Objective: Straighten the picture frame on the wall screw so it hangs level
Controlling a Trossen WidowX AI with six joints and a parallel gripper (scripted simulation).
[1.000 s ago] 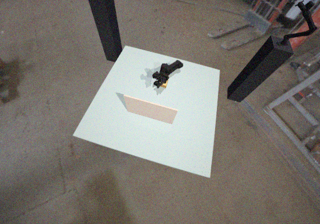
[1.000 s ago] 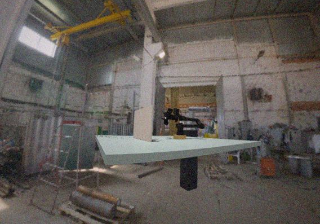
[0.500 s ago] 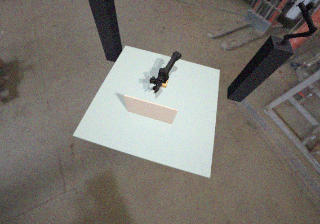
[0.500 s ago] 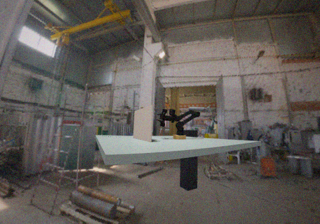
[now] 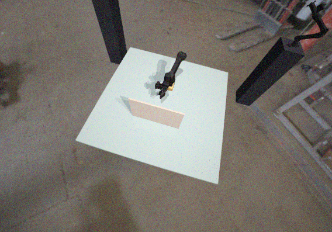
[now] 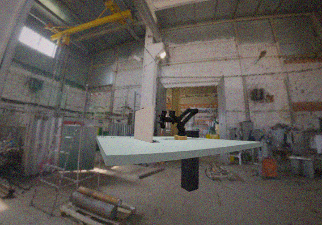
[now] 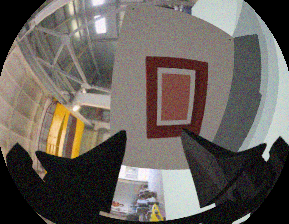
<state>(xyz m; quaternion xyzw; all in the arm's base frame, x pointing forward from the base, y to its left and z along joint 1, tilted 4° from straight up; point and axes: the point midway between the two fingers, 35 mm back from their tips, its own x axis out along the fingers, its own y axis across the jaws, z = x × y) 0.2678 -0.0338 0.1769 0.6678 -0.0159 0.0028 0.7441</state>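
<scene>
Now: gripper tip 13 cm short of the picture frame, 1 cm to the left of it and 5 cm above it. Also, from my gripper tip: wall panel 14 cm ahead, 6 cm below.
</scene>
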